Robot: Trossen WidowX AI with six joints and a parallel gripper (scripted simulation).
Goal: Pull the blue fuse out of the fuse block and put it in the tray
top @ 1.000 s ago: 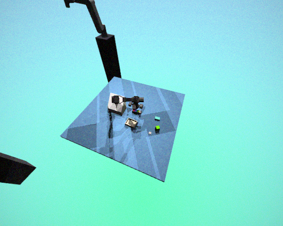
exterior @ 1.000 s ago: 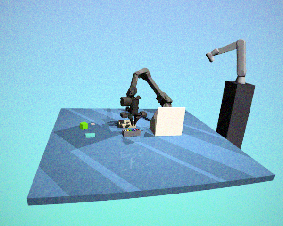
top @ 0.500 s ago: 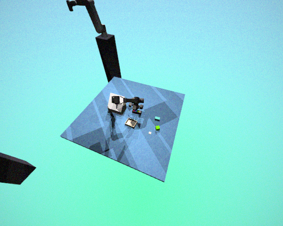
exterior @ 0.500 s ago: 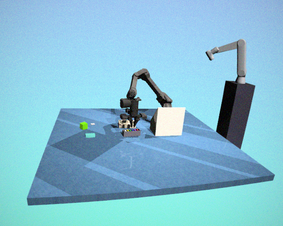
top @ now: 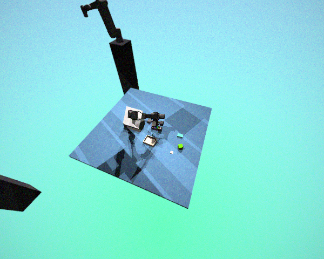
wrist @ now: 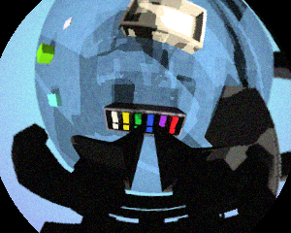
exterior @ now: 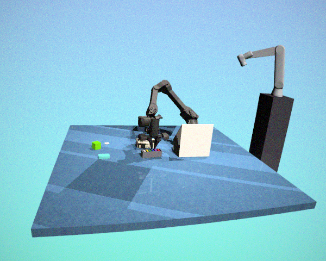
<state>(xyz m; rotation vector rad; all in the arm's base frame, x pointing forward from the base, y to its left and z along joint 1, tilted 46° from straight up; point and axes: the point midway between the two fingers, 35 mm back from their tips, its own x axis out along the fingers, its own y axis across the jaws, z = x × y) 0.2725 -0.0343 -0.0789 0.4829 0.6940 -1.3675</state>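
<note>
Right now the beige tray is 20 mm ahead of my gripper tip, 190 mm to the right of it and 40 mm below it. From my gripper tip the other things lie so: cyan block: 300 mm ahead, 20 mm to the left, 40 mm below; then green cube: 360 mm ahead, 130 mm to the right, 30 mm below.
</note>
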